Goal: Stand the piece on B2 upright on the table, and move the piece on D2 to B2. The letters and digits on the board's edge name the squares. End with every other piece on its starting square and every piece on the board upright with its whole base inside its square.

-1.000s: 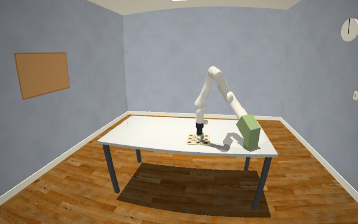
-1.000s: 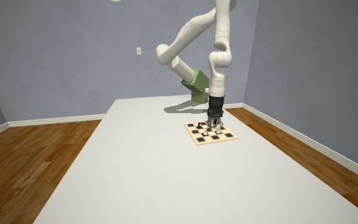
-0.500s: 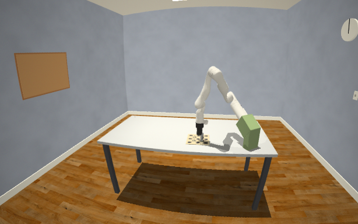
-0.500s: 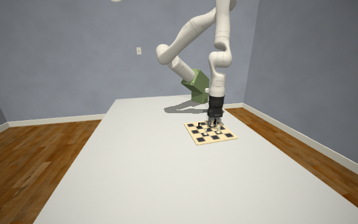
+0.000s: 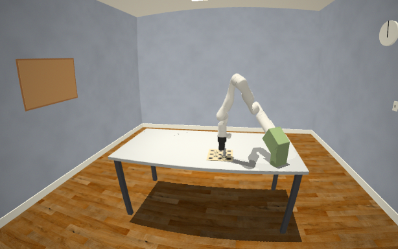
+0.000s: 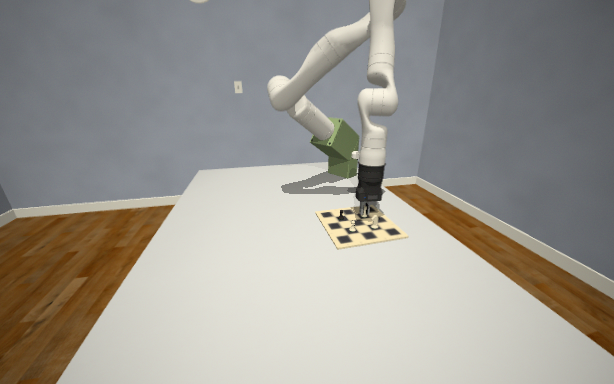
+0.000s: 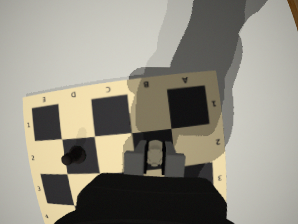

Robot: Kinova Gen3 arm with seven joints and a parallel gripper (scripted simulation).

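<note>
Right now the small chessboard is 30 mm ahead of my hand, 50 mm to the right of it and 30 mm below it. Round my hand: black piece (20 mm behind, 80 mm to the right, 10 mm below); pale piece (10 mm below).
</note>
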